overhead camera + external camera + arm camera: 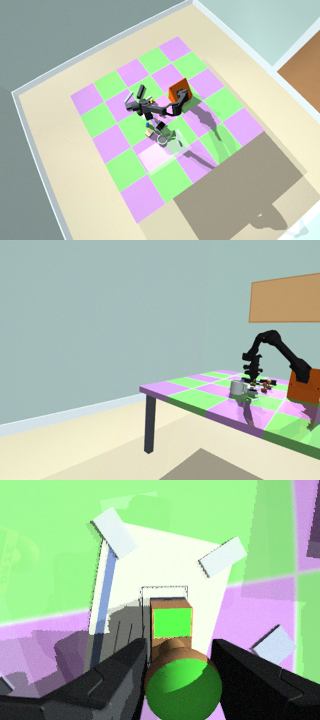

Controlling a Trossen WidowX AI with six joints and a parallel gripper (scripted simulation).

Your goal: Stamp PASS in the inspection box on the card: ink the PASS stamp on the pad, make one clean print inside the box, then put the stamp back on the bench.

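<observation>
Now: the white card 1 cm to the left of my gripper tip and 4 cm below it. Round my gripper tip: blue-labelled stamp 4 cm ahead, 10 cm to the left, 2 cm below; red-knobbed stamp 11 cm behind, 6 cm to the left, 2 cm below; dark slab 9 cm ahead, 14 cm to the right, 2 cm below.
</observation>
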